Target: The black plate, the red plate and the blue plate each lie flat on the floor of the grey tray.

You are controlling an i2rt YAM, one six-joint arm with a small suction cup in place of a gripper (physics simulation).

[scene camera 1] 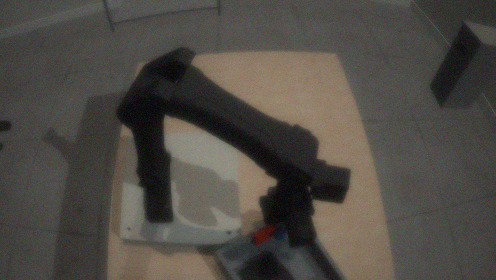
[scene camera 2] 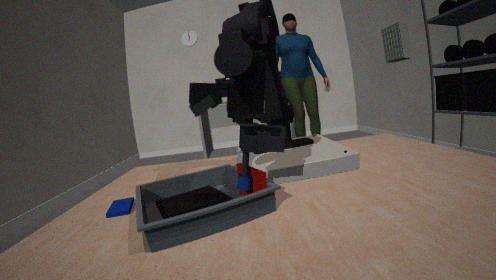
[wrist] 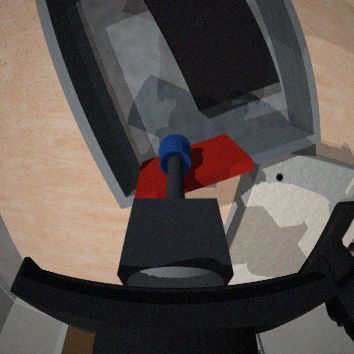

The suction cup (scene camera 2: 244, 183) is stuck to a red plate (wrist: 217, 158), which still rests on a grey tray (scene camera 2: 161, 234). A black plate (scene camera 2: 207, 196) sits on the grey tray.
